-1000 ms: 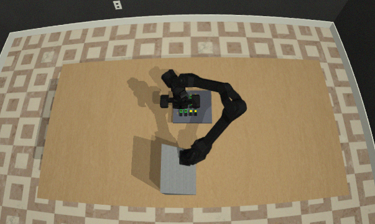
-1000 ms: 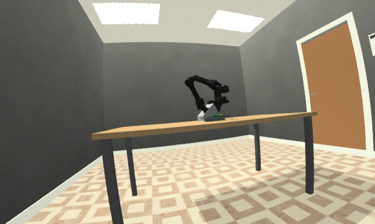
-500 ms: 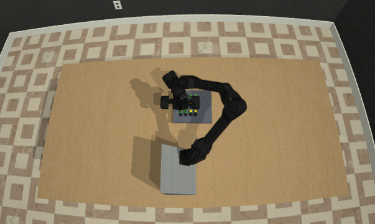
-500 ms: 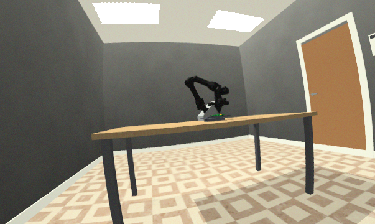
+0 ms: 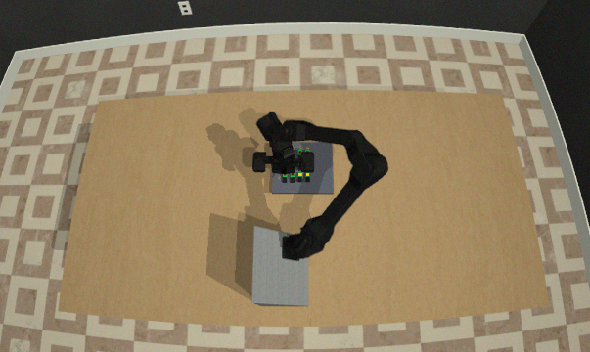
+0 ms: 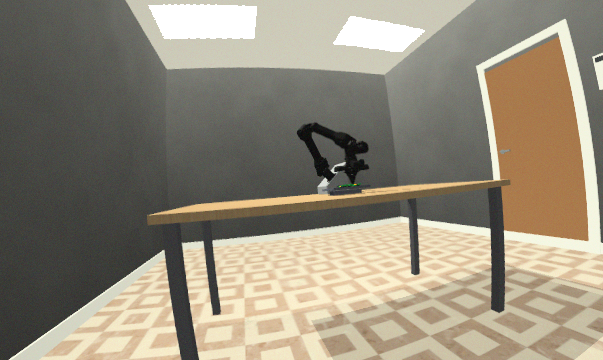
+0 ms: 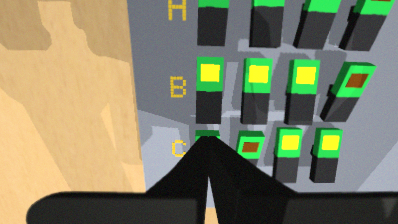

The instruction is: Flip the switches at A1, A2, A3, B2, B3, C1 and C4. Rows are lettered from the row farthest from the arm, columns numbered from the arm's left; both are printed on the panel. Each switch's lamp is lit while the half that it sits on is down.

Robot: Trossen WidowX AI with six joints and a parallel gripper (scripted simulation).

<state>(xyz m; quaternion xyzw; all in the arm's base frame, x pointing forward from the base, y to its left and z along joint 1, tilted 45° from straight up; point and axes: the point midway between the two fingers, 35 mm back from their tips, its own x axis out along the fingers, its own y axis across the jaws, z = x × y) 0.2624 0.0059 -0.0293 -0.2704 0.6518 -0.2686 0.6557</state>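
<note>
Right now the switch C1 is 40 mm below my hand and 10 mm behind it. Round my hand: switch B1: 40 mm below, 30 mm ahead; switch C2: 40 mm below, 20 mm to the right, 10 mm behind; switch B2: 40 mm below, 30 mm ahead, 20 mm to the right.
</note>
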